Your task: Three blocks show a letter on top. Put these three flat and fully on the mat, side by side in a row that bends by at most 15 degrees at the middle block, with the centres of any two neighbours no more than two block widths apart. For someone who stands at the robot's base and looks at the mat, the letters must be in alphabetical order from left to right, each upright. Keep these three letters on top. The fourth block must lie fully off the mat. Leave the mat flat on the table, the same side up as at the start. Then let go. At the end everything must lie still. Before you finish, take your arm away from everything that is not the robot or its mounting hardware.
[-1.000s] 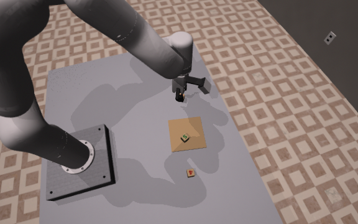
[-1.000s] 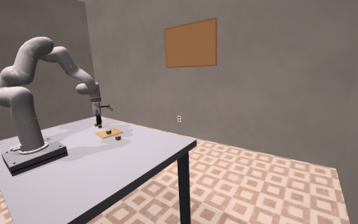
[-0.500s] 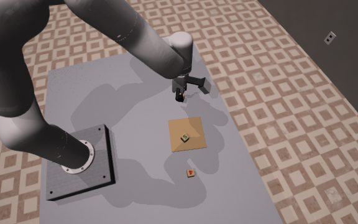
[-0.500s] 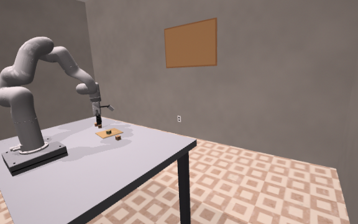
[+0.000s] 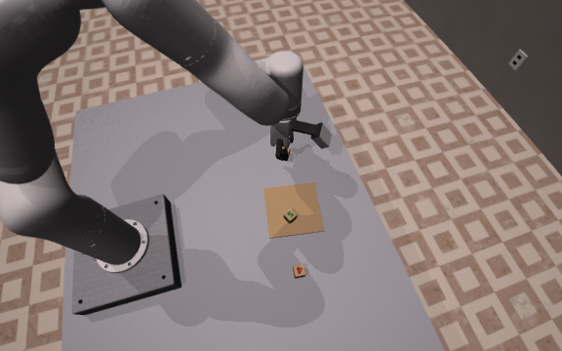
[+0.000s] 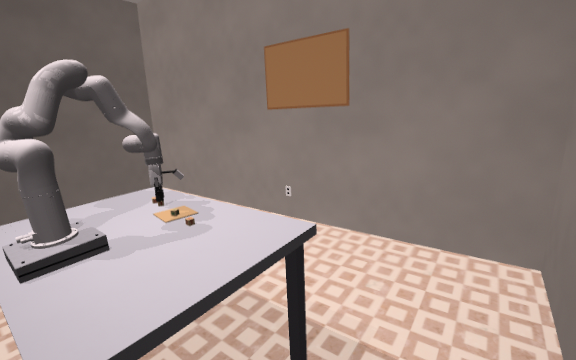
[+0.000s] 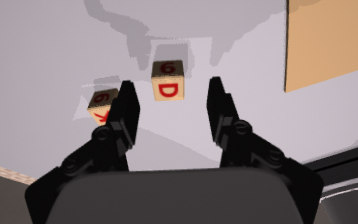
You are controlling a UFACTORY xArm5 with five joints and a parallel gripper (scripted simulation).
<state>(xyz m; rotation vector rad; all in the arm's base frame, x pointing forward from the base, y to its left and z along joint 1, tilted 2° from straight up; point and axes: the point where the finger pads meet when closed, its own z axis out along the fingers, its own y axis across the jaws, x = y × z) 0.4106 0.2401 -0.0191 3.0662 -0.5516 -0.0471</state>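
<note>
Right now my hand is 3 cm above the wooden letter block. Round my hand: tan mat: 17 cm to the right, 4 cm below.
</note>
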